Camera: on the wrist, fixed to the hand. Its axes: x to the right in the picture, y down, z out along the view.
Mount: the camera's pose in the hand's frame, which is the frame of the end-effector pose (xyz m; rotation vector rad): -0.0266 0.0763 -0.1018 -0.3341 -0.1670 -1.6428
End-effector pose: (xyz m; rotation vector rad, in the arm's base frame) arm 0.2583 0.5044 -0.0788 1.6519 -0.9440 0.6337
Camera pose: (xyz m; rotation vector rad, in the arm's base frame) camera 0.1857 0.6009 -0.0307 1.5855 0.3714 -0.7440
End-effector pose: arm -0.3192 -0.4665 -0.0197 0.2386 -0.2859 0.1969
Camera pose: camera -0.3355 -0.3716 -0.1070 0.0982 -0.2095 -1.4896
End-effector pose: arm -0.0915 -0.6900 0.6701 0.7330 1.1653 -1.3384
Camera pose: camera -0.0356 -0.5749 0.6473 -0.8552 1.8299 -2.2759
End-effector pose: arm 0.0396 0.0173 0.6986 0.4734 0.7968 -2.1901
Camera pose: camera 0.1229 0.0589 0.6079 0.5815 -1.1553 2.1191
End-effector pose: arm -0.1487 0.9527 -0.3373 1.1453 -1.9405 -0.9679
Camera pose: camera -0.0848 0.9765 -0.2267 -2.3262 0.4485 1.9537
